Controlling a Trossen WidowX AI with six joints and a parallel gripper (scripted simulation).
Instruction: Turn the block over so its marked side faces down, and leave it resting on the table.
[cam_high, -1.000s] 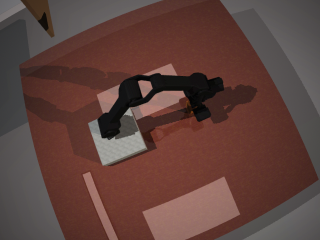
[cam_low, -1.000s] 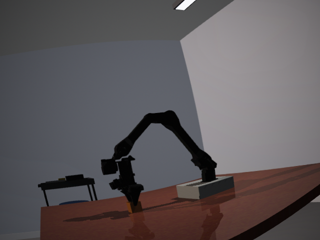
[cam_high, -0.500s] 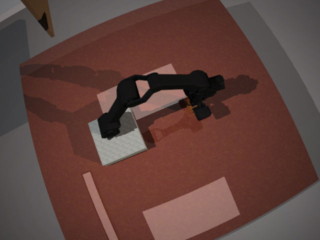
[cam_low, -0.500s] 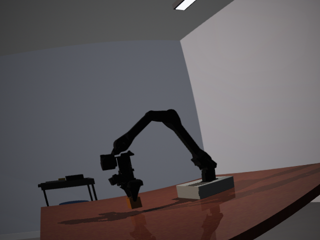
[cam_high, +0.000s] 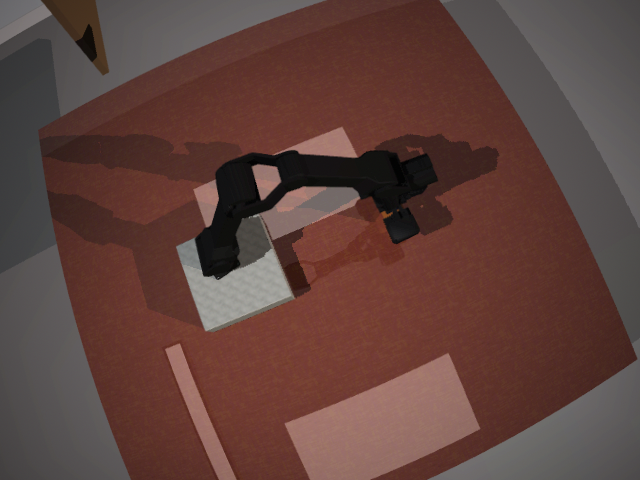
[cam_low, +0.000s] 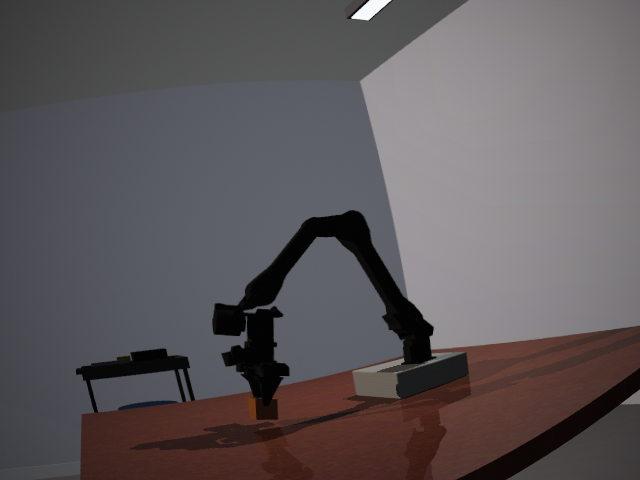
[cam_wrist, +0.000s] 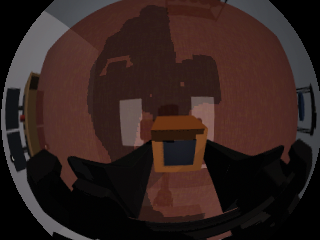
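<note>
My gripper tip is now right at the orange block.
</note>
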